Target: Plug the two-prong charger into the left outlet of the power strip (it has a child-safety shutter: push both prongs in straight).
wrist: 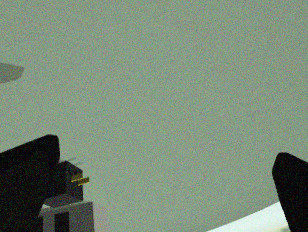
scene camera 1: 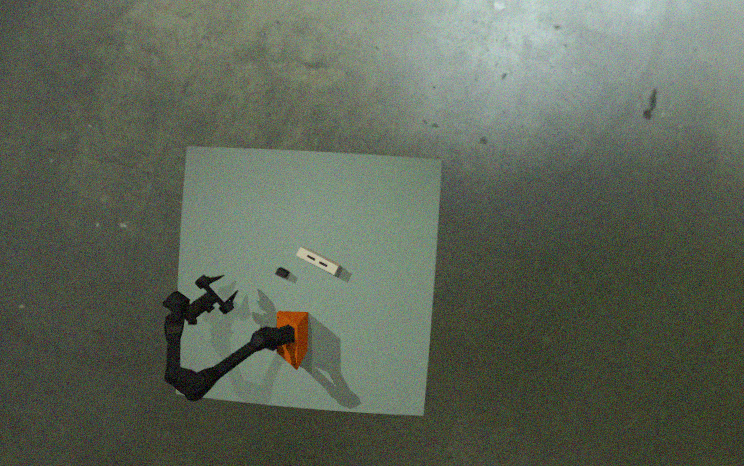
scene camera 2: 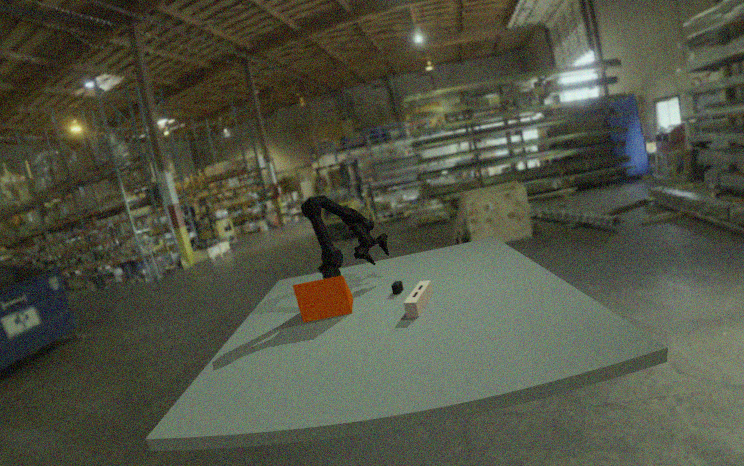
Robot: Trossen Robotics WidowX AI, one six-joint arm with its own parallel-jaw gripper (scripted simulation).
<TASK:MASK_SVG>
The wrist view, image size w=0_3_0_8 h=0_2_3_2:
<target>gripper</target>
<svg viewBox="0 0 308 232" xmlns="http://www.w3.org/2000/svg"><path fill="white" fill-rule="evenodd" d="M277 153L275 165L272 168L272 177L276 185L281 209L283 209L285 218L287 218L288 228L291 232L308 232L308 162L300 160L300 158L292 156L288 152ZM56 135L37 137L36 140L29 141L27 144L24 143L19 145L19 147L0 153L0 232L31 232L33 226L35 226L36 218L38 218L37 216L41 212L42 204L44 204L45 198L48 196L54 172L57 170L58 160L60 160L61 156Z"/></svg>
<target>dark two-prong charger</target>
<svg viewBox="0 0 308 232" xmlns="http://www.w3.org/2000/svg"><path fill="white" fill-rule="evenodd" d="M84 170L78 169L77 166L70 164L68 161L58 162L57 170L54 172L52 185L50 185L44 205L50 206L50 208L60 208L62 205L66 206L84 201L82 185L89 184L90 182L89 177L82 178Z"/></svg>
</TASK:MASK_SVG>
